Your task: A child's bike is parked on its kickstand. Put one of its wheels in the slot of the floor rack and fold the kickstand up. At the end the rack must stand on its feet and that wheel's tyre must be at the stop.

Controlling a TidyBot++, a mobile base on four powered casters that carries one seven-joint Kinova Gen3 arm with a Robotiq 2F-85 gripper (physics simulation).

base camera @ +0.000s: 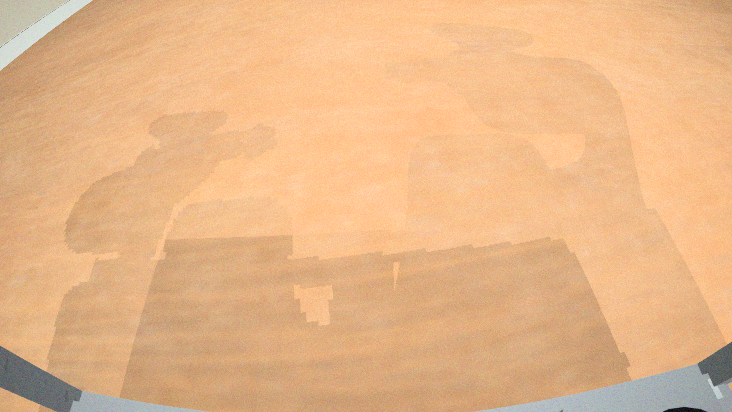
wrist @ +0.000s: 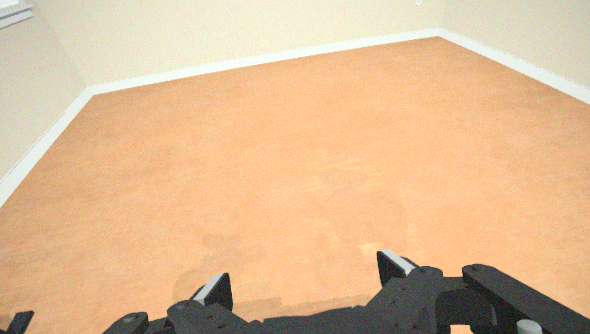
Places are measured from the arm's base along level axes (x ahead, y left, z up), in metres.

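Pixels of known places: gripper, fingertip midpoint: (wrist: 304,278).
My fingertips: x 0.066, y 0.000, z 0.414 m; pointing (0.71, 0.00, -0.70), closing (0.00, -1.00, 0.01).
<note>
Behind a point stands the place of what it marks.
My gripper (wrist: 304,278) {y 0.000, x 0.066, z 0.414 m} is open, with its two fingers wide apart at the bottom of the wrist view and no object between them. It points out over the wooden floor, tilted down. The child's bike, its kickstand and the floor rack do not show in the base camera view or in the wrist view.
The wooden floor (base camera: 332,102) {y 0.069, x 0.662, z -0.397 m} (wrist: 250,150) {y 0.238, x 1.282, z -0.397 m} carries shadows of the arm and base. Pale walls (wrist: 250,30) {y 0.227, x 2.759, z -0.068 m} with white baseboards (wrist: 260,58) {y 0.177, x 2.750, z -0.342 m} meet in corners at the back left and back right. Part of a window sill (wrist: 15,17) {y 1.831, x 2.195, z 0.385 m} shows at upper left.
</note>
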